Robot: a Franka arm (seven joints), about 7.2 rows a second.
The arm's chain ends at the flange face. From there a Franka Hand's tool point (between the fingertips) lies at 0.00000 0.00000 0.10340 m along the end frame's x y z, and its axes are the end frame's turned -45 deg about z.
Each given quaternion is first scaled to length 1.
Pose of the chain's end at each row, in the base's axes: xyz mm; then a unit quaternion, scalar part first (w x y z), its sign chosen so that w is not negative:
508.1 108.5 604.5 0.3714 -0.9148 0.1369 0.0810
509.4 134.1 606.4 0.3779 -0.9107 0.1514 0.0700
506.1 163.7 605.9 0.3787 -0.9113 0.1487 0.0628
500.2 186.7 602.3 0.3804 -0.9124 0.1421 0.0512
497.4 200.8 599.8 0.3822 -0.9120 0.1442 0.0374
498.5 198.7 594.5 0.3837 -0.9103 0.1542 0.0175
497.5 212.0 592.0 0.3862 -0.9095 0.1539 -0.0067
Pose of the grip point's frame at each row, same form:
503.3 181.0 531.0 0.3741 -0.8975 -0.2236 -0.0673
508.0 207.5 533.5 0.3759 -0.8993 -0.2086 -0.0799
505.9 237.0 533.0 0.3739 -0.8989 -0.2114 -0.0869
501.7 260.0 529.4 0.3710 -0.8973 -0.2179 -0.0983
501.7 274.0 526.9 0.3674 -0.8978 -0.2158 -0.1117
507.4 271.5 521.6 0.3612 -0.9000 -0.2059 -0.1307
511.1 284.4 519.5 0.3542 -0.8991 -0.2059 -0.1540

